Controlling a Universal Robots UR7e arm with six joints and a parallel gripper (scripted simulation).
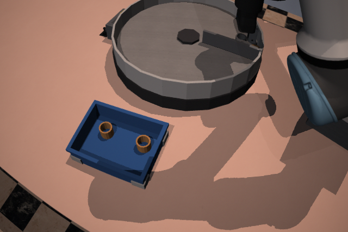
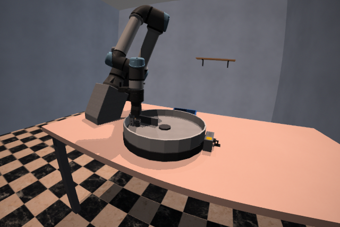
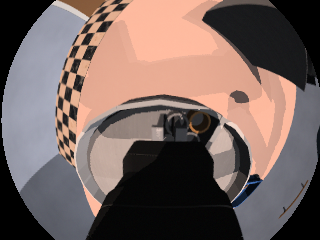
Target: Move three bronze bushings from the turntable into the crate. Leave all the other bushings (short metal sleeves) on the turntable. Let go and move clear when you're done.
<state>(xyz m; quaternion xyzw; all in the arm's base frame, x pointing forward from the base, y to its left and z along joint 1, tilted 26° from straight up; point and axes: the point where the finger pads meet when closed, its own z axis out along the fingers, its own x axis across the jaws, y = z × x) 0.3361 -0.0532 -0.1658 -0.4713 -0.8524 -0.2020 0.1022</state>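
Right now the grey turntable is 150 mm ahead of my hand, 90 mm to the left of it and 20 mm below it. From my hand the other things lie so: blue crate 100 mm ahead, 440 mm to the left, 50 mm below.
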